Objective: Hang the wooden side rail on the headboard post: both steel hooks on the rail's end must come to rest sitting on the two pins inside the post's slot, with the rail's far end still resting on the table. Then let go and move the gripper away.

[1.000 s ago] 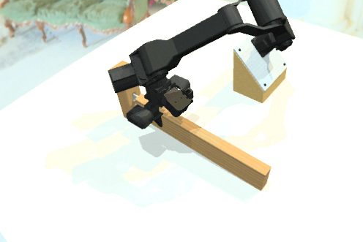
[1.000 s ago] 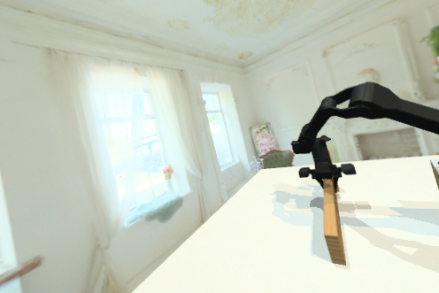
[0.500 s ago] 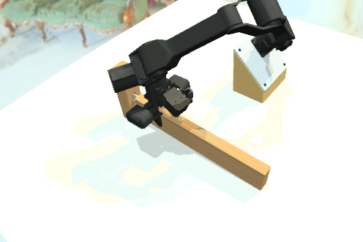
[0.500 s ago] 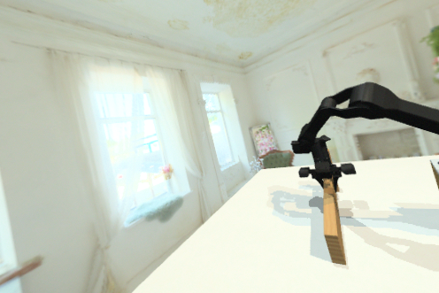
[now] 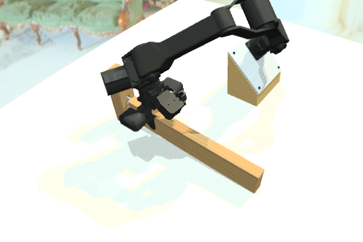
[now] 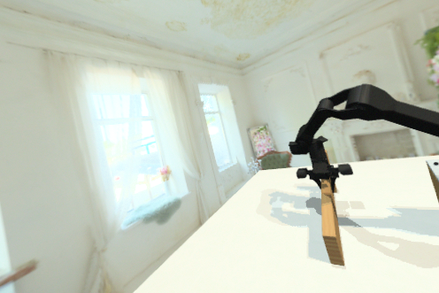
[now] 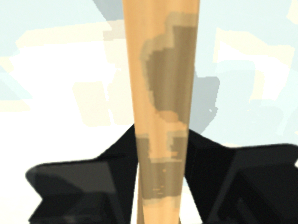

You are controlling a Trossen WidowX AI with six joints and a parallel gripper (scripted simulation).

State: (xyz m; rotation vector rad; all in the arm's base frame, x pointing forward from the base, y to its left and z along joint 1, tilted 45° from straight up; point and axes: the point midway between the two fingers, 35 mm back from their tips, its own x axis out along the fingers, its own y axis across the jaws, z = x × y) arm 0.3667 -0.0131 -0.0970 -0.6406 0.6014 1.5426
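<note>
Right now the headboard post is 1 cm ahead of my gripper tip, 13 cm to the right of it and 4 cm above it.
</note>
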